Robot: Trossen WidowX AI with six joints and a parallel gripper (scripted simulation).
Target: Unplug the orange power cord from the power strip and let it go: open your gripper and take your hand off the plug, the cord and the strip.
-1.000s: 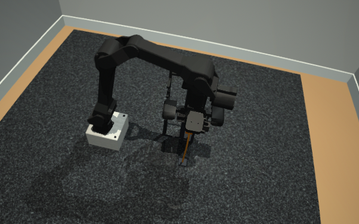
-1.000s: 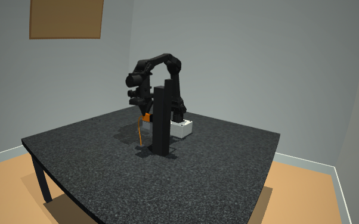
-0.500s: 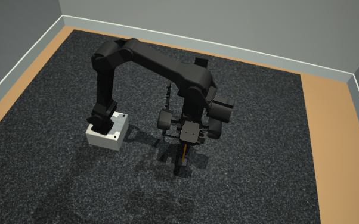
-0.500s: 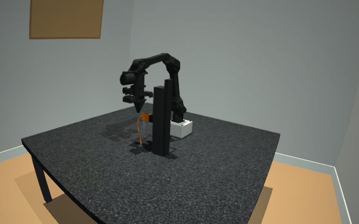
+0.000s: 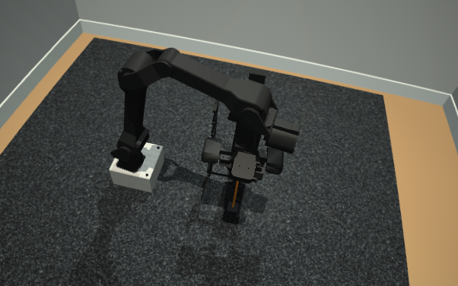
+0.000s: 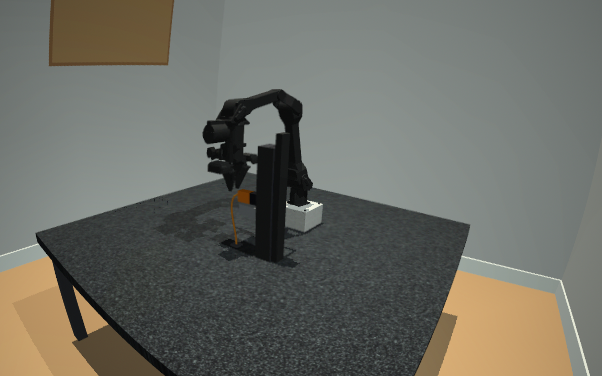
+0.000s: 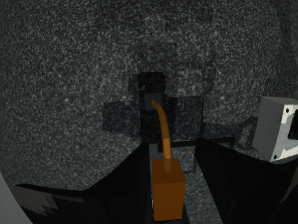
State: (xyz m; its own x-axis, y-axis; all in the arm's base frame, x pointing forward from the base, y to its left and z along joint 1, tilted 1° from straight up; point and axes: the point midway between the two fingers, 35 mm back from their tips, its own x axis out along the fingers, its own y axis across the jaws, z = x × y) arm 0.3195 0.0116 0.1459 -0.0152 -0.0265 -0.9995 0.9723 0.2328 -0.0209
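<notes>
Now: gripper tip 7 cm to the right of the orange plug and 2 cm past it.
</notes>
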